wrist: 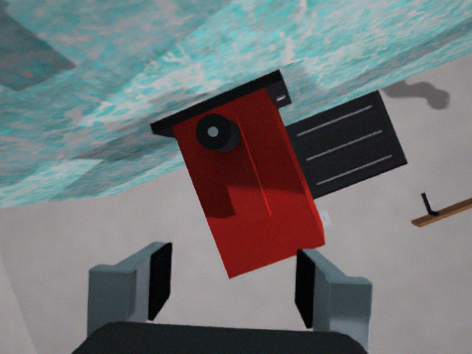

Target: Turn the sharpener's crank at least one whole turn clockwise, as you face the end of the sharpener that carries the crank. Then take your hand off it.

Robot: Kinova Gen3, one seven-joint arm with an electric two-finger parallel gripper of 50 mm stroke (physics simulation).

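Places are measured from the arm's base along level axes (x ahead, y left, z up), in centimetres.
Pixels of known places: gripper, fingertip midpoint: (pixel 233 272).
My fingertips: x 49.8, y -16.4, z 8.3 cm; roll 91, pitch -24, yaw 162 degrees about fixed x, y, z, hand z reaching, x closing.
For each thing: its middle in the pictures, then the offset to it from my fingertips. "pt": a spot on its surface instead. Level surfaces: height alone.
- sharpener at a spot on its surface: (pixel 280 205) pt dx +0.8, dy +14.9, dz -1.1 cm
- black base at a spot on its surface: (pixel 215 102) pt dx +2.5, dy +14.7, dz -9.8 cm
- mottled turquoise table top at its surface level: dz -10.2 cm
The sharpener (pixel 280 205) is a red block on a black base (pixel 215 102); it appears tilted and roughly upside down in the wrist view, with the base toward the top. Its crank end faces the camera. The crank's black round knob (pixel 213 132) with a grey centre stands out near the base. A thin bright red line beside it looks like the edge of the red crank arm, which is hard to tell from the body. My gripper (pixel 233 272) is open and empty. The sharpener's far end from the base shows between the fingertips; the knob is above them in the picture, not between the fingers.
The mottled turquoise table top (pixel 225 45) fills the upper part. A black panel with pale lines (pixel 350 145) shows behind the sharpener at right. A brown shelf (pixel 445 212) with a black bracket and a small white plate (pixel 326 218) are on the grey wall.
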